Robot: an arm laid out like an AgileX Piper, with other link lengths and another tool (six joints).
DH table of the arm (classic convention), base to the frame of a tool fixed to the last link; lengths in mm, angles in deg. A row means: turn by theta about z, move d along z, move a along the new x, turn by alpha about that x. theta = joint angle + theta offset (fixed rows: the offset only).
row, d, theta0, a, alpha
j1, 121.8, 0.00, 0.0, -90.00
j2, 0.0, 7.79, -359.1, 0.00
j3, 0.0, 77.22, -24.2, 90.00
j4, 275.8, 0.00, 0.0, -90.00
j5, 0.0, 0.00, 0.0, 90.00
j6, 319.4, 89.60, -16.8, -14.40
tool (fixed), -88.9, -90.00, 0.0, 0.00
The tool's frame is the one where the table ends.
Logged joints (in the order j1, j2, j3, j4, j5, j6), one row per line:
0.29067, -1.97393, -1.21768, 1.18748, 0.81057, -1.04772
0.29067, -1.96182, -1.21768, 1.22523, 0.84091, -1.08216
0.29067, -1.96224, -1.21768, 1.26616, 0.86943, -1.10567
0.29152, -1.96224, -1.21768, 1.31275, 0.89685, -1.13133
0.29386, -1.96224, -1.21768, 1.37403, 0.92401, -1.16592
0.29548, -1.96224, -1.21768, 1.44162, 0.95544, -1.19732
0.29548, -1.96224, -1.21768, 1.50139, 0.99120, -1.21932
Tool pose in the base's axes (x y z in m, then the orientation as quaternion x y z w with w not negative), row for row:
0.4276, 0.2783, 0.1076, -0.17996, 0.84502, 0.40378, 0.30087
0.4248, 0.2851, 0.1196, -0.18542, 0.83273, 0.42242, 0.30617
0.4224, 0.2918, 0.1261, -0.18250, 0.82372, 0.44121, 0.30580
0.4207, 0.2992, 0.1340, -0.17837, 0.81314, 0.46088, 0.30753
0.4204, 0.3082, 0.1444, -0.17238, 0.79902, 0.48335, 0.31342
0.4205, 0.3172, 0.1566, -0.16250, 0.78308, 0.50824, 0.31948
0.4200, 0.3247, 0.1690, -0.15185, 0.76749, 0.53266, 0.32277
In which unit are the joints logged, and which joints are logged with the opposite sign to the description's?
The joints are logged in radians. Opposite sign: j2.
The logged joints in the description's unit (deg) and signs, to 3 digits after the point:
16.654, 113.098, -69.768, 68.038, 46.442, -60.030
16.654, 112.404, -69.768, 70.201, 48.181, -62.003
16.654, 112.428, -69.768, 72.546, 49.815, -63.350
16.703, 112.428, -69.768, 75.215, 51.386, -64.820
16.837, 112.428, -69.768, 78.726, 52.942, -66.802
16.930, 112.428, -69.768, 82.599, 54.743, -68.601
16.930, 112.428, -69.768, 86.023, 56.792, -69.862

